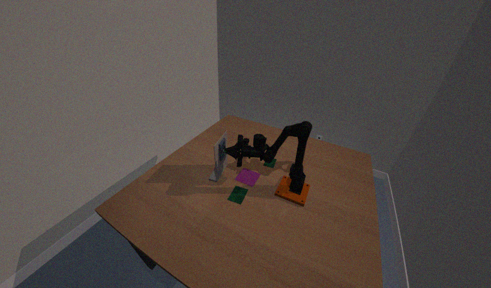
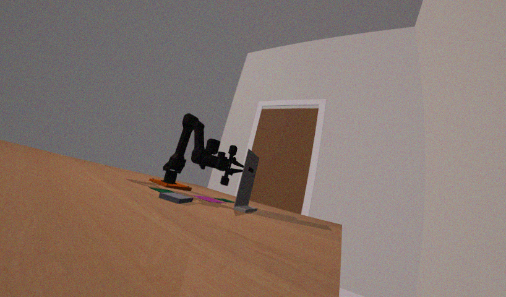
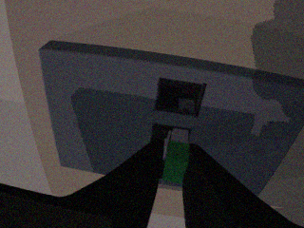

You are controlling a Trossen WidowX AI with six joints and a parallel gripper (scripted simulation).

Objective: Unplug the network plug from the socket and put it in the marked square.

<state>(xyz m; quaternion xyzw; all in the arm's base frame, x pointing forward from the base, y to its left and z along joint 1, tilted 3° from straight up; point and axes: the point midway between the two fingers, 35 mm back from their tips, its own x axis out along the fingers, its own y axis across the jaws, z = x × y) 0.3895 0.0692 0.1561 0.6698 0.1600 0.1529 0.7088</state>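
My gripper tip is now 13 cm past the magenta marked square, 5 cm to the left of it and 17 cm above it. Also, from my gripper tip: network plug: right at my gripper tip; grey upright panel: 2 cm ahead, 6 cm below; flat grey block: 6 cm behind, 29 cm to the right, 17 cm below.
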